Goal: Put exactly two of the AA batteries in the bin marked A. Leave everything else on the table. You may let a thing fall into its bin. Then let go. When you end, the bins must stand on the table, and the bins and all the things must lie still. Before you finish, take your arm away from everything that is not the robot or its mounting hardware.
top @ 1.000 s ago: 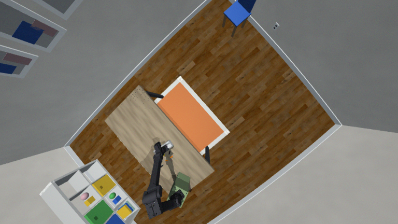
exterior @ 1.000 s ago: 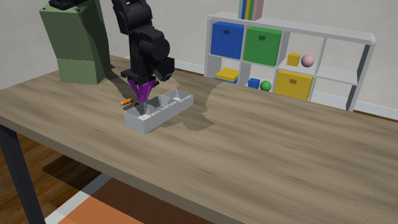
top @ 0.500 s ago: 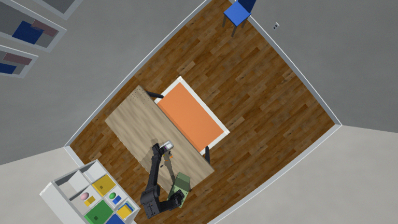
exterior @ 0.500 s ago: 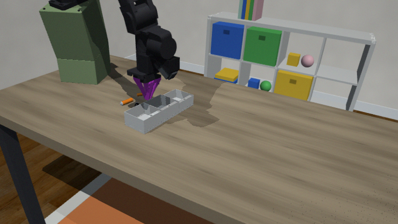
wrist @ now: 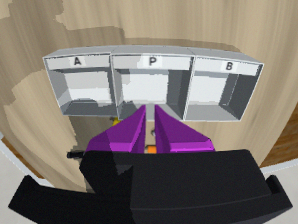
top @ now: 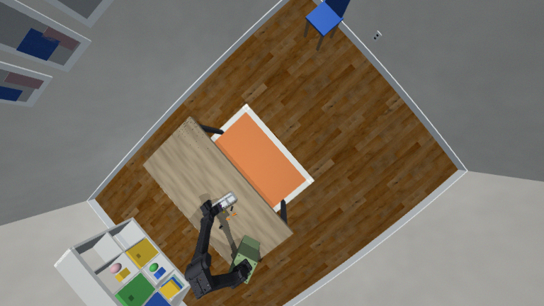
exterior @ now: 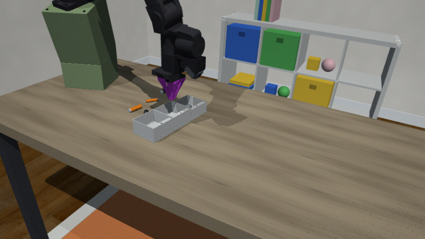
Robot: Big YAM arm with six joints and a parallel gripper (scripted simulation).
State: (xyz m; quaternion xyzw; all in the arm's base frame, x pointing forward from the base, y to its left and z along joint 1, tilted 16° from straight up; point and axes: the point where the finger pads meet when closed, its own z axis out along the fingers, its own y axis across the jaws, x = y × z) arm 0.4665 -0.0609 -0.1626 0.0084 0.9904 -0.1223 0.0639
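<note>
My hand is 6 cm above the grey three-compartment bin. Also, from my hand: orange AA battery 15 cm behind, 8 cm below, 1 cm to the right; then yellow cube 8 cm below, 7 cm behind, 6 cm to the left; then orange battery 15 cm behind, 8 cm below, 7 cm to the left.
</note>
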